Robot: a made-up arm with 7 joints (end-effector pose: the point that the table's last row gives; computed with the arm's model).
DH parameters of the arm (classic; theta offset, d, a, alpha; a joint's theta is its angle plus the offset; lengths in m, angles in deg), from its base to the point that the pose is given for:
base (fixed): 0 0.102 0 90
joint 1: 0 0.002 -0.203 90
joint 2: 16.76 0 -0.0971 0
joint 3: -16.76 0.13 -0.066 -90
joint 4: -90 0.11 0.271 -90
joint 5: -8.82 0 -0.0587 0
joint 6: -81.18 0.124 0.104 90
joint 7: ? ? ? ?
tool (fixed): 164.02 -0.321 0 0
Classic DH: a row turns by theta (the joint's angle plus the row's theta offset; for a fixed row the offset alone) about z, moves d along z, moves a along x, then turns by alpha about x.
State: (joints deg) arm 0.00 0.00 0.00 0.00 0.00 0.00 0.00
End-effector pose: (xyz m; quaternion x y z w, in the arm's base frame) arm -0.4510 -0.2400 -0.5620 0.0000 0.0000 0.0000 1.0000
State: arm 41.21 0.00 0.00 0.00 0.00 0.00 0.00
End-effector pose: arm 0.0982 -0.2400 -0.6947 0.0000 -0.3519 0.0000 0.9360
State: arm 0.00 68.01 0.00 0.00 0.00 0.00 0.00
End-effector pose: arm -0.5166 0.1388 -0.5620 0.0000 0.0000 -0.5593 0.8290
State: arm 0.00 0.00 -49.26 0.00 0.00 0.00 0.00
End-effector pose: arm -0.1956 -0.2651 -0.5620 0.0000 0.0000 0.4168 0.9090
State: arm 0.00 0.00 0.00 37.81 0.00 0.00 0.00
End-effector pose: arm -0.1050 -0.2400 -0.5045 0.0000 -0.3240 0.0000 0.9461
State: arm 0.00 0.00 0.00 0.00 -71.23 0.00 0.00
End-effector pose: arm -0.4510 -0.3832 -0.2359 -0.5823 0.0000 0.0000 0.8129
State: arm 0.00 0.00 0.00 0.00 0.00 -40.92 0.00
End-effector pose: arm -0.4510 -0.4099 -0.3755 -0.3496 0.0000 0.0000 0.9369
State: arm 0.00 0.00 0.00 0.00 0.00 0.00 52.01
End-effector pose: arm -0.3210 -0.3844 -0.5620 0.0000 0.0000 0.4384 0.8988
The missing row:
joint 7: -74.02 0 0.2216 0
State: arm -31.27 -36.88 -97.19 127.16 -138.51 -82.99 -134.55
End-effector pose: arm -0.1460 -0.2175 0.2671 0.1643 0.5436 0.8230 0.0152
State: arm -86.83 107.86 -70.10 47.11 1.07 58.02 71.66
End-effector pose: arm -0.4786 -0.2194 -0.1710 0.2729 0.0709 0.3214 0.9040
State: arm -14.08 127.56 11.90 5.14 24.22 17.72 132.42
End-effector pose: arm -0.5584 -0.0831 -0.4795 -0.2889 -0.1027 -0.0059 0.9518
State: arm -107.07 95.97 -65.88 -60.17 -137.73 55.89 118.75
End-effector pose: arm -0.2901 -0.2770 0.6085 -0.6827 -0.5765 -0.2401 0.3793
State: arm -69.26 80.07 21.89 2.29 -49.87 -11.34 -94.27
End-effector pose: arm -0.7499 0.1218 0.3300 0.9021 0.0608 0.4105 0.1179
